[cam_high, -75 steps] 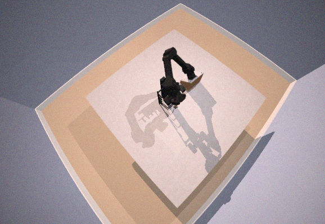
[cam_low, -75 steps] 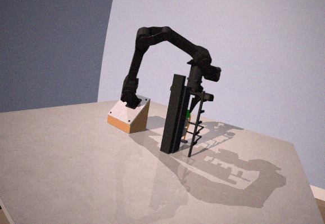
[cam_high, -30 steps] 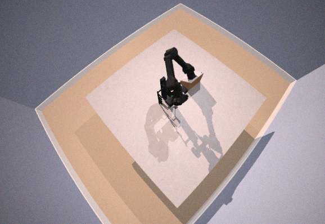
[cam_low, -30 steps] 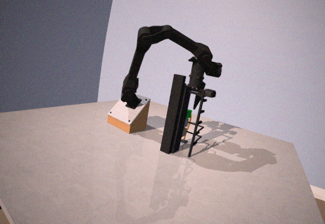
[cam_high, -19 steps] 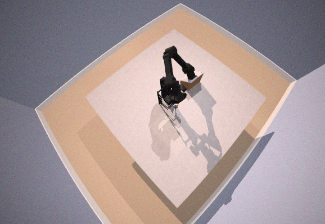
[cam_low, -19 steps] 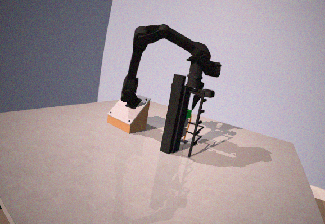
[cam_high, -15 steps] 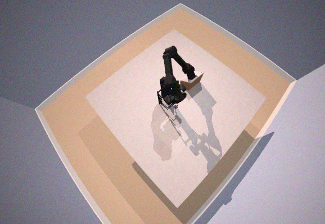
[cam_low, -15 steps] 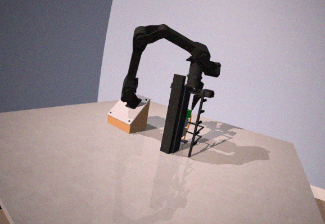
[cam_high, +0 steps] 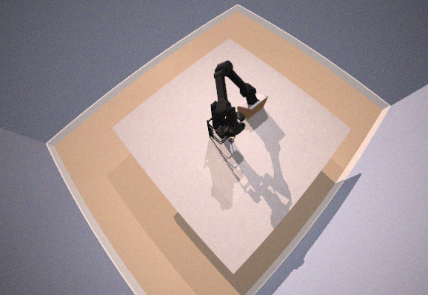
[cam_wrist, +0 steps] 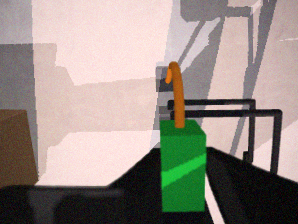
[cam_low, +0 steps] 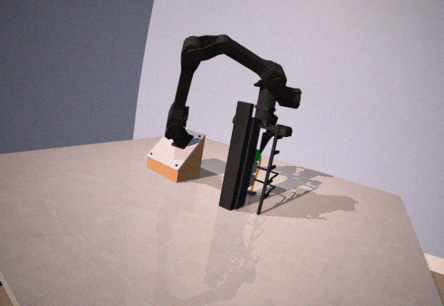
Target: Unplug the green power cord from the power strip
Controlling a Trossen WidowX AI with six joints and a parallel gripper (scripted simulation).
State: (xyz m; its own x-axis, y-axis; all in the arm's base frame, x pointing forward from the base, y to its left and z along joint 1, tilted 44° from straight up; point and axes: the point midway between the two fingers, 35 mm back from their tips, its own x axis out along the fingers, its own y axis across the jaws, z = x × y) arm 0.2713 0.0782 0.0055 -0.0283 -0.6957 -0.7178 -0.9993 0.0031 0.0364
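Right now the green plug is 30 mm to the right of my gripper tip.
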